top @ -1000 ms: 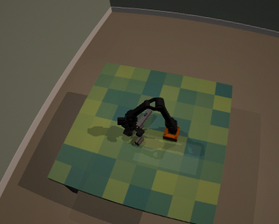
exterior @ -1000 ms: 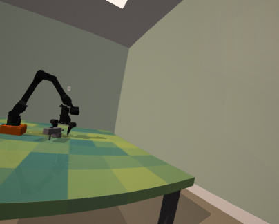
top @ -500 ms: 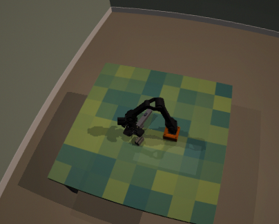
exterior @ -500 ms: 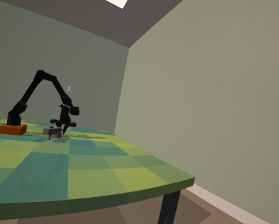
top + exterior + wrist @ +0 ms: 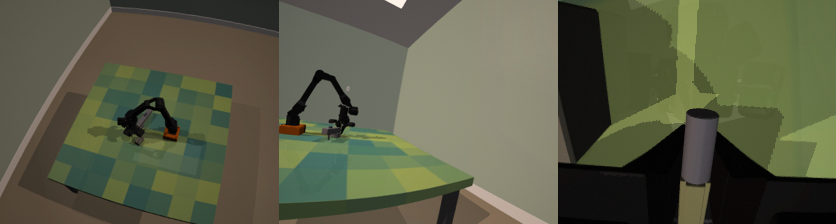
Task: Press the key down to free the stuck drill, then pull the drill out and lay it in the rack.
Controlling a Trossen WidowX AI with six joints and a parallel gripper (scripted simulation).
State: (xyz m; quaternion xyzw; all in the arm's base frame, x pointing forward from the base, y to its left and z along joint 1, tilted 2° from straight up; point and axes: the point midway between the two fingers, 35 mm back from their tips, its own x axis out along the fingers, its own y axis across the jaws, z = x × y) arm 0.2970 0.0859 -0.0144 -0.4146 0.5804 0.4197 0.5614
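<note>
Now: the small yellow key 4 cm to the right of my gripper tip, 4 cm above it and 1 cm behind it. Also, from my gripper tip: long grey bar 13 cm to the right, 4 cm behind, 4 cm above; small grey rack 6 cm behind, 5 cm to the left, 1 cm above.
</note>
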